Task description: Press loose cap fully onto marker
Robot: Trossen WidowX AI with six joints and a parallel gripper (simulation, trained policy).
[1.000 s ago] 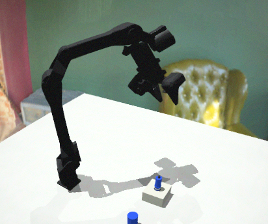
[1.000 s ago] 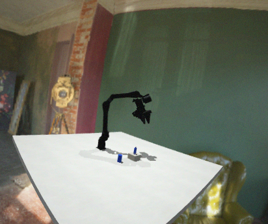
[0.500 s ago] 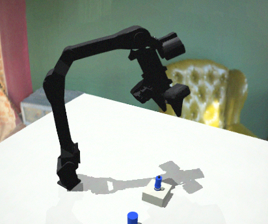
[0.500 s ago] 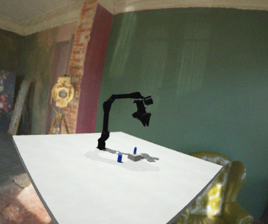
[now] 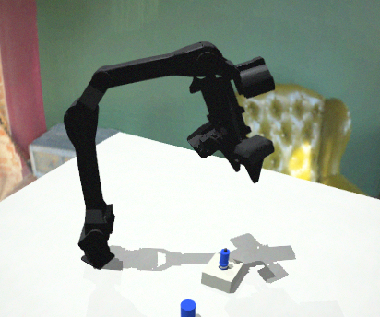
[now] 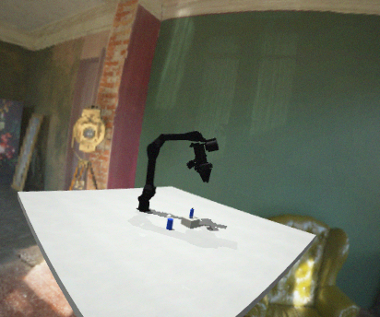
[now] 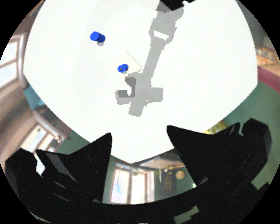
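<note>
Now: gripper tip 1 cm past the blue cap, 22 cm to the left of it and 21 cm above it. From my gripper tip the other things lie so: pale holder block 8 cm to the right, 21 cm below.
</note>
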